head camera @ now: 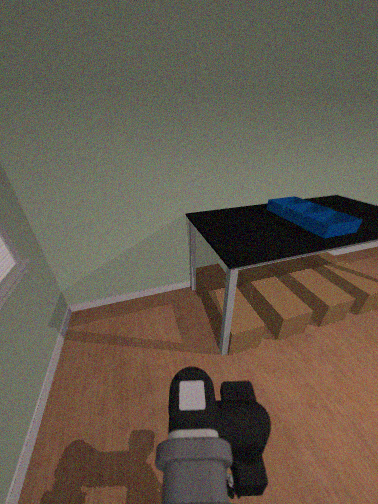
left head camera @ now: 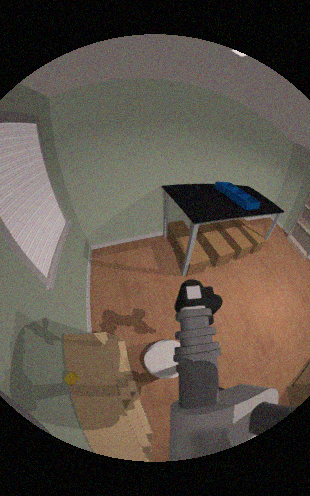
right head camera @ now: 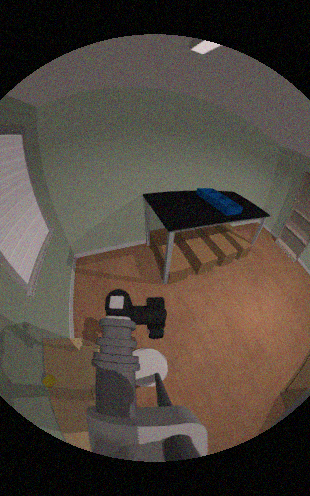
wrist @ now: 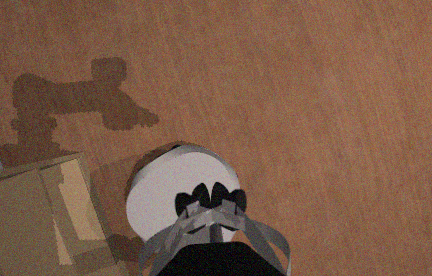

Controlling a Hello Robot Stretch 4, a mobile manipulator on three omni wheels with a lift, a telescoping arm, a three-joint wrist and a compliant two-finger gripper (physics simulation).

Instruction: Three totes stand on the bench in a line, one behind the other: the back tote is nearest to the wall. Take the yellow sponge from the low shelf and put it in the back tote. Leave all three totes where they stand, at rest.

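Frame: origin at the robot's base, x ahead, y left, z up, level; metres.
Seen in the pictures: gripper, fingertip midpoint: (head camera: 233,488) (wrist: 210,198); robot's base, link origin: (left head camera: 165,357) (right head camera: 145,366).
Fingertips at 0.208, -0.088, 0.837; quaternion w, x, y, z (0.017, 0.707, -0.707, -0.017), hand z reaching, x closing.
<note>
Offsets run from my fingertips to a thing's top centre, as dx, dy, dz. "pt": to the spot under its first point. Level surfaces: height alone.
The yellow sponge {-0.432, +0.739, -0.210} (left head camera: 71,378) (right head camera: 48,381) lies on top of the low wooden shelf (left head camera: 95,355) (right head camera: 65,357) (wrist: 22,215), at the lower left of both side head views. My gripper (wrist: 210,198) is shut with its fingertips together and holds no sponge. It hangs over the white round base, to the right of the shelf in the wrist view. Three blue totes {+1.228, -0.980, +0.149} (head camera: 312,216) (left head camera: 237,195) (right head camera: 220,201) stand in a line on the black bench {dz +0.050} (head camera: 225,232) (left head camera: 185,201) (right head camera: 167,206). The back tote {+1.664, -0.862, +0.149} (head camera: 286,203) is nearest the wall. The tote insides are hard to make out.
Several brown box shapes (head camera: 287,305) are under the bench, behind its grey front leg {pt +0.834, -0.181, -0.348} (head camera: 228,310). My white round base (left head camera: 161,359) (right head camera: 152,367) (wrist: 165,182) is beside the shelf. A window {pt +0.635, +1.114, +0.547} (left head camera: 30,190) is in the left wall. A shelf unit stands at the right edge of the right head view.
</note>
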